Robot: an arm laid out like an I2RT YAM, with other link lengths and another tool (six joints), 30 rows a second.
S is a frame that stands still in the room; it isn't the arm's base.
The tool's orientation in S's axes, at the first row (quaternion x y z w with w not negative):
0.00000, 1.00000, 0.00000, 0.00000
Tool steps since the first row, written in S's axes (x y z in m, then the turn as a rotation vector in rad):
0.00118, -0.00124, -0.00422, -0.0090, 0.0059, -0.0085
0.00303, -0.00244, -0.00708, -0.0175, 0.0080, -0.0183
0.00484, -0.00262, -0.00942, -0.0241, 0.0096, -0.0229
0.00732, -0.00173, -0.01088, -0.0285, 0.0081, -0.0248
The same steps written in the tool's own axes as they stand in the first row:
-0.00118, -0.00124, 0.00422, 0.0090, 0.0059, 0.0085
-0.00303, -0.00244, 0.00708, 0.0175, 0.0080, 0.0183
-0.00484, -0.00262, 0.00942, 0.0241, 0.0096, 0.0229
-0.00732, -0.00173, 0.01088, 0.0285, 0.0081, 0.0248

